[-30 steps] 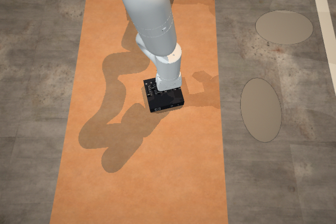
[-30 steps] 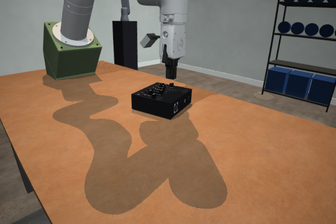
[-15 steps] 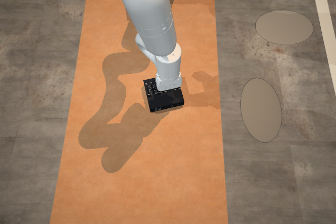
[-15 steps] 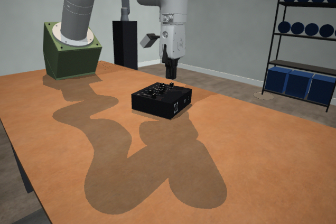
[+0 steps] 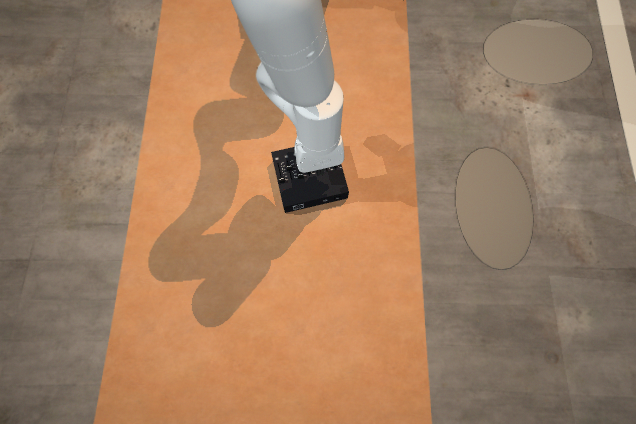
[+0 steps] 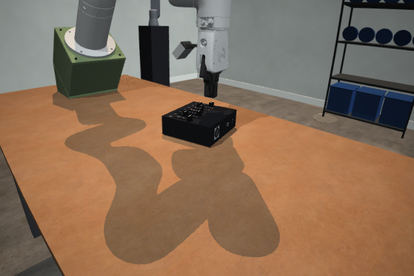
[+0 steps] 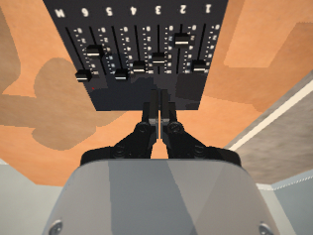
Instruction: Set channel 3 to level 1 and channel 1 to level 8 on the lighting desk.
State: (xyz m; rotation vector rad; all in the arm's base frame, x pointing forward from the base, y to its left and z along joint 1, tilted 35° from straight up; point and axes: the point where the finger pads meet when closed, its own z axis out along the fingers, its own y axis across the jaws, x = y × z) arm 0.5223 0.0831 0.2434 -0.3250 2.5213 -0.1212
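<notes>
Right now my hand is 30 mm past the channel 3 cap, 10 mm to the left of it and 50 mm above it. Also, from my hand: channel 2 cap (50 mm behind, 10 mm to the left, 50 mm below); channel 1 cap (30 mm behind, 40 mm to the left, 50 mm below).
</notes>
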